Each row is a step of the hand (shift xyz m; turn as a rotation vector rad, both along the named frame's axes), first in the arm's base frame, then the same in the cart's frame.
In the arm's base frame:
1: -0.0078 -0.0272 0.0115 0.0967 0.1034 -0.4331
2: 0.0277 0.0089 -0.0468 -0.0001 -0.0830 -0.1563
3: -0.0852 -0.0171 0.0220 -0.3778 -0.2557 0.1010
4: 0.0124 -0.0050 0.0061 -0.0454 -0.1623 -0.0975
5: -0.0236 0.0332 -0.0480 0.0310 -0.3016 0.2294
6: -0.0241 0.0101 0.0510 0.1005 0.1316 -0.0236
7: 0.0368 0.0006 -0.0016 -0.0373 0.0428 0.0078
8: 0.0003 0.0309 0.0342 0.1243 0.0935 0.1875
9: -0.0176 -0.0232 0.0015 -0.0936 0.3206 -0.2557
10: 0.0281 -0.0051 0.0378 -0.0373 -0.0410 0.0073
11: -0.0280 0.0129 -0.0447 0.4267 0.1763 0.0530
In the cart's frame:
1: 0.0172 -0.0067 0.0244 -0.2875 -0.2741 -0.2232
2: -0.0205 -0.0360 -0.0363 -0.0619 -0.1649 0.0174
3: -0.0234 0.0296 0.0813 -0.0102 0.0199 0.4667
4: 0.0134 -0.0023 -0.0056 -0.0074 -0.1596 0.1112
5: -0.0617 -0.0067 -0.0105 0.3225 -0.0346 0.1983
6: 0.0156 0.0500 0.0232 -0.0274 0.0372 -0.1607
7: 0.0188 -0.0114 -0.0296 -0.0370 0.0434 0.0058
8: 0.0072 0.0440 -0.0115 0.1454 0.1581 -0.1148
9: 0.0031 -0.0085 0.0277 -0.3840 0.0457 -0.1656
10: 0.0431 0.0159 -0.0115 0.0052 -0.0099 0.0548
11: -0.0516 -0.0159 0.0055 0.1797 0.0266 -0.4277

